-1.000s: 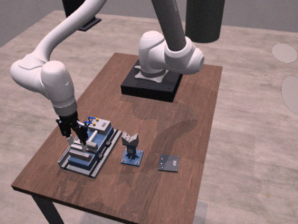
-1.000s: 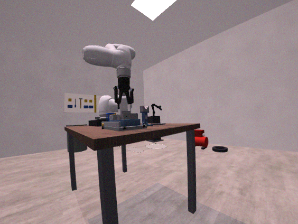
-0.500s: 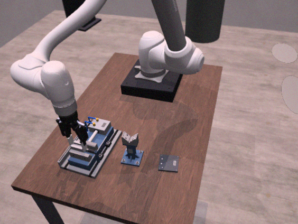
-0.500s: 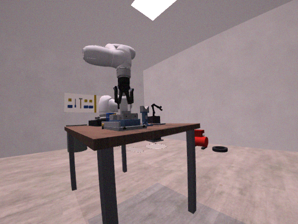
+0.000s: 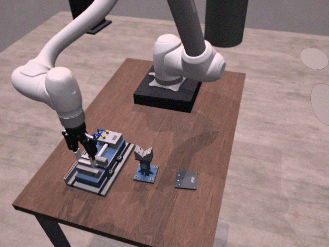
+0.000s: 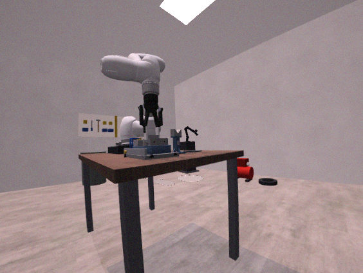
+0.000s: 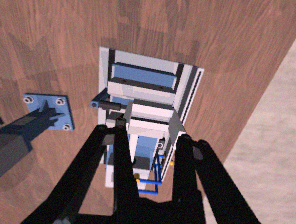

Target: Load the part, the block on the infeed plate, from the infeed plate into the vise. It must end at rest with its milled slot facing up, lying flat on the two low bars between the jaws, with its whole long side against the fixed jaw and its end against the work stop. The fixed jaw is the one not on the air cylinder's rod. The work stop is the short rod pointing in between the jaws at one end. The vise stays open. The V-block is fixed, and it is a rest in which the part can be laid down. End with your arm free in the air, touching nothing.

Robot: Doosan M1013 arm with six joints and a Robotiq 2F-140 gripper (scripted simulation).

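The part is 20 mm below my hand. The rest, counted from my hand: fixed jaw: 40 mm below, 30 mm ahead, 20 mm to the left; then work stop: 70 mm to the left, 30 mm below, 10 mm behind; then moving jaw: 40 mm below, 40 mm behind, 20 mm to the left.
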